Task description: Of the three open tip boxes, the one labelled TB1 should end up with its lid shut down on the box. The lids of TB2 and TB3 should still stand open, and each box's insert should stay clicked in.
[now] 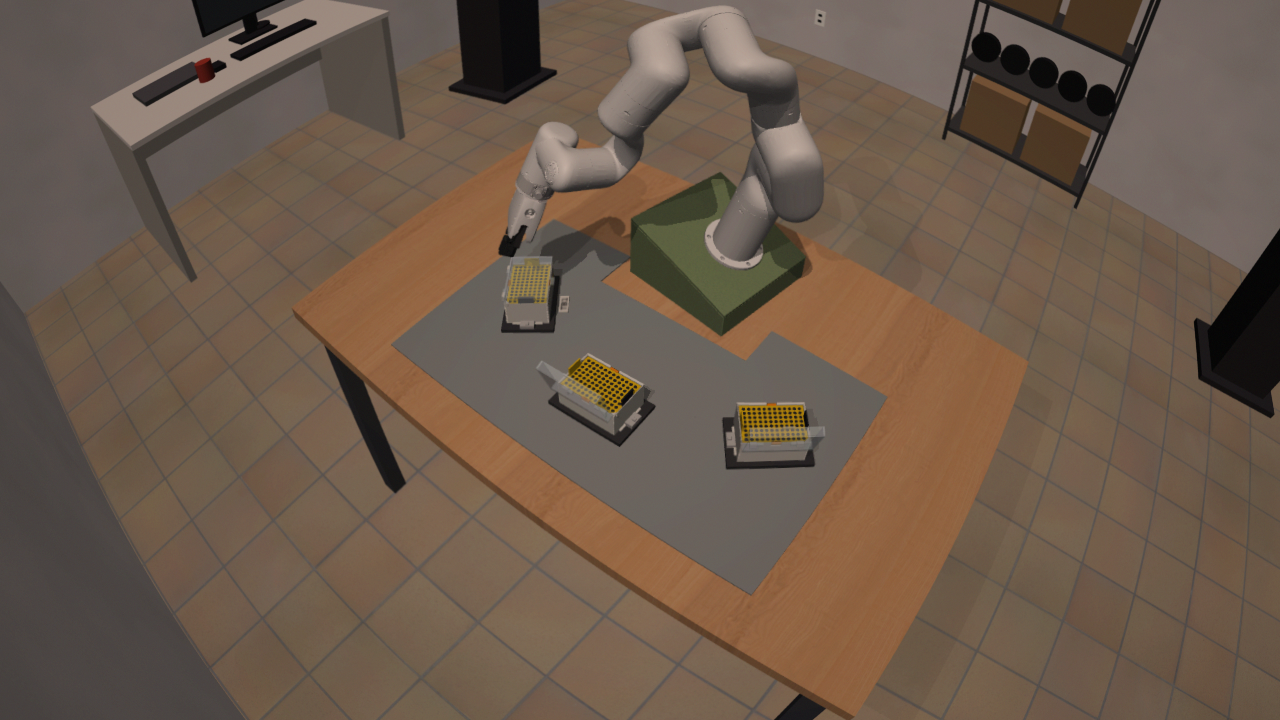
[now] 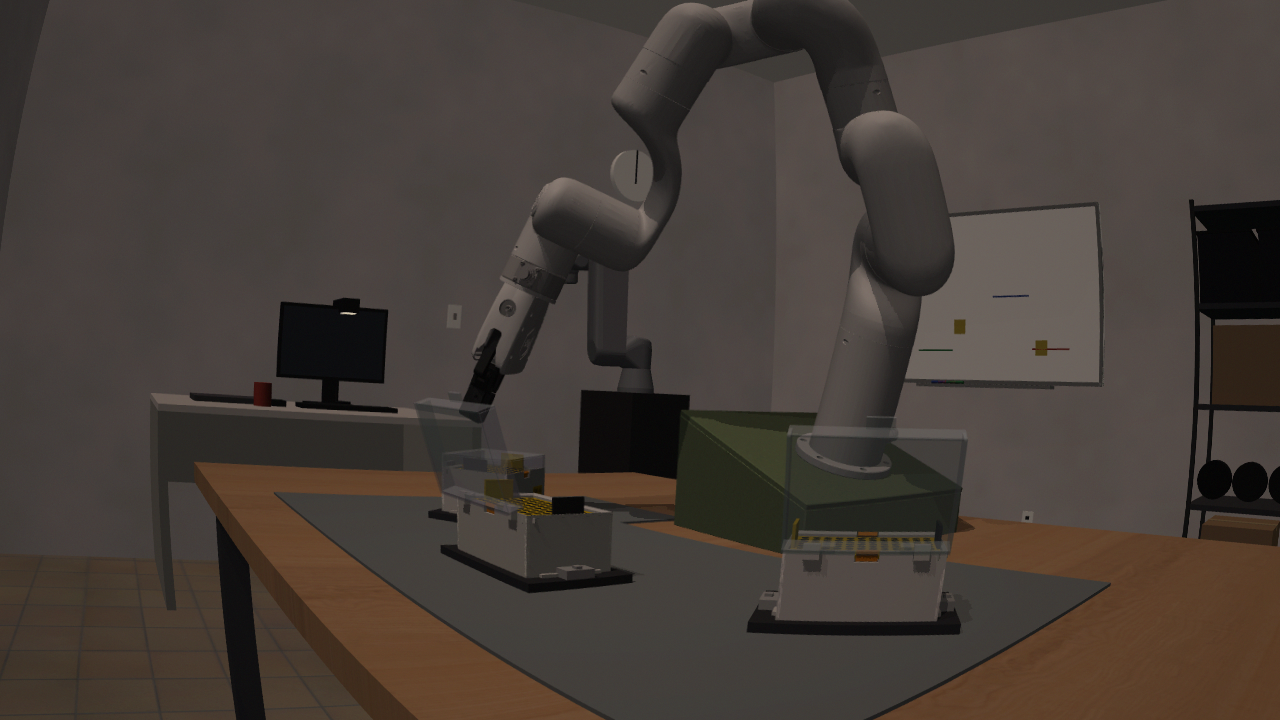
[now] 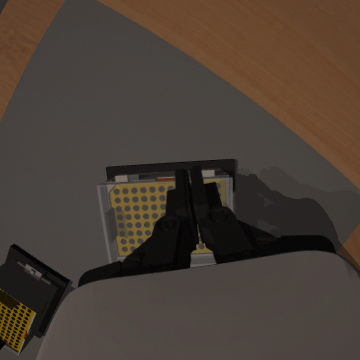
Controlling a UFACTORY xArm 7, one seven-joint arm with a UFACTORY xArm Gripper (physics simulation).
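Places are measured from the arm's base along level axes (x ahead, y left, z up), in centimetres.
Where they show: gripper, fingertip midpoint: (image 1: 505, 253) (image 2: 470, 418) (image 3: 191, 185); arm's base, origin of the base link: (image 1: 733, 245).
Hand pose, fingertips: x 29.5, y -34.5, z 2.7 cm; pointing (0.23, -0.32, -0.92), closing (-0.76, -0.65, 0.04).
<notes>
Each offset is from my fingertips to the top centre of the thing. "pt": to the spot under its first point. Level surfaces: height alone.
The far-left tip box (image 1: 528, 309) (image 2: 492, 483) has its clear lid {pt dz -3.9, dx +0.3, dy +6.0 cm} (image 1: 529, 279) (image 3: 105, 220) lying over its yellow insert {dz -4.1, dx -0.4, dy +5.1 cm} (image 3: 135, 210). Whether the lid is fully latched cannot be told. The middle box {pt dz -1.7, dx +20.6, dy +33.9 cm} (image 1: 586, 405) (image 2: 532, 541) has its clear lid {dz +3.8, dx +19.7, dy +30.9 cm} (image 1: 549, 373) (image 2: 447, 434) standing open. The right box {pt dz -2.8, dx +11.0, dy +62.7 cm} (image 1: 773, 447) (image 2: 861, 586) also has its clear lid (image 2: 872, 474) standing open. Both show yellow inserts seated inside. Labels are too small to read. My gripper (image 1: 511, 246) (image 2: 474, 413) (image 3: 191, 185) is shut and empty, above the far-left box near its back.
The boxes stand on black bases on a grey mat {dz -11.6 cm} (image 1: 680, 501) (image 2: 680, 644) on the wooden table {dz -11.9 cm} (image 1: 948, 394). A small white label card {pt dz -11.4, dx -4.0, dy +10.6 cm} (image 1: 563, 303) lies beside the far-left box. The green block (image 1: 675, 277) (image 2: 733, 483) under the arm's base stands behind the mat.
</notes>
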